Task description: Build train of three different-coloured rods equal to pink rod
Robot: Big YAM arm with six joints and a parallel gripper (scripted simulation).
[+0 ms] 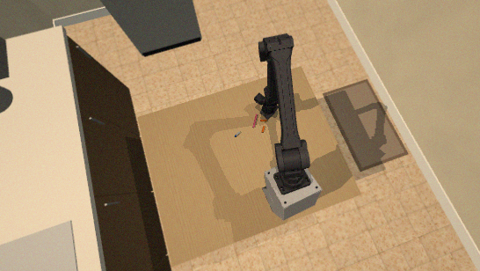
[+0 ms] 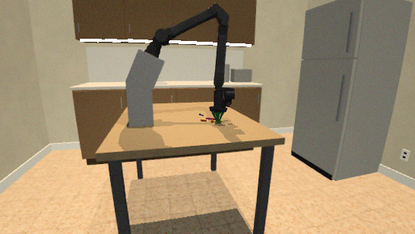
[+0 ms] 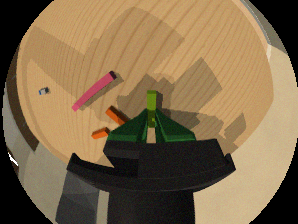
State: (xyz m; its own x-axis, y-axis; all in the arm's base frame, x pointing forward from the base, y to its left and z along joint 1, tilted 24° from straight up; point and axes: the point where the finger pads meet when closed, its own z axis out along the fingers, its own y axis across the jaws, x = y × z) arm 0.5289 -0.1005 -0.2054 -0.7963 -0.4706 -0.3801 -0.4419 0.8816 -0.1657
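My hand is 6 cm past the grey rod and 22 cm to the right of it. Round my hand: lime rod right at my hand; then blue rod 7 cm behind, 24 cm to the left; then pink rod 1 cm behind, 9 cm to the left.
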